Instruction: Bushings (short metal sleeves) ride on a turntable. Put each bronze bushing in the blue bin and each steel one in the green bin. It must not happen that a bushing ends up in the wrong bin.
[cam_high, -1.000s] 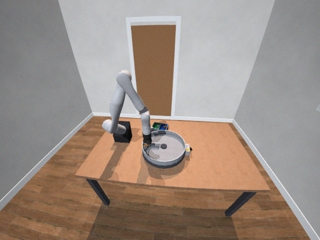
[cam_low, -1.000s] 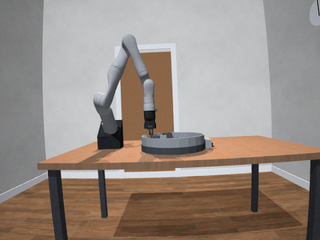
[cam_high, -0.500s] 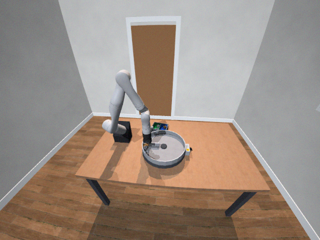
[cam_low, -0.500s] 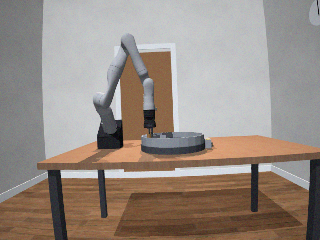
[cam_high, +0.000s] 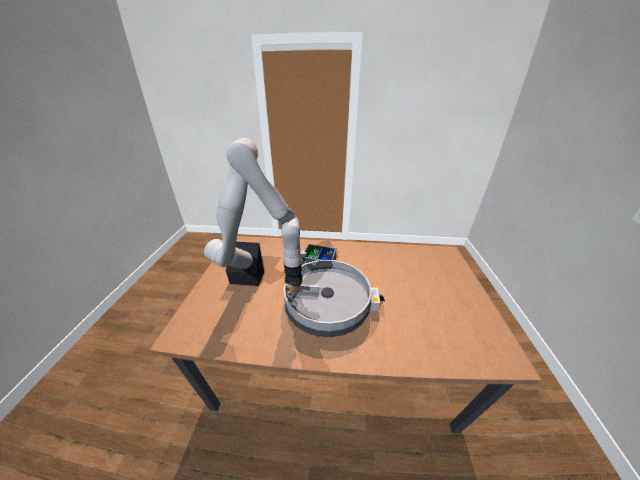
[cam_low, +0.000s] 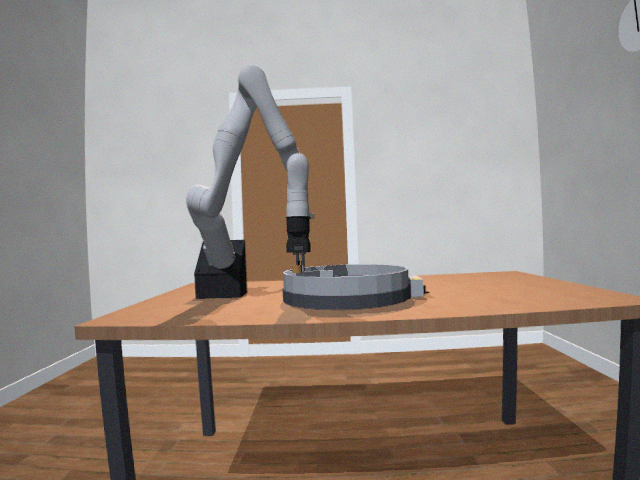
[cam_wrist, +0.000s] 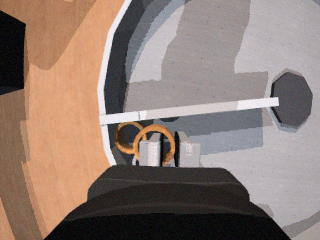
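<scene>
My gripper is now 36 cm to the right of the blue bin, 9 cm above it and 8 cm short of it. Also, from my hand: grey turntable (15 cm ahead, 6 cm below, 3 cm to the left).
</scene>
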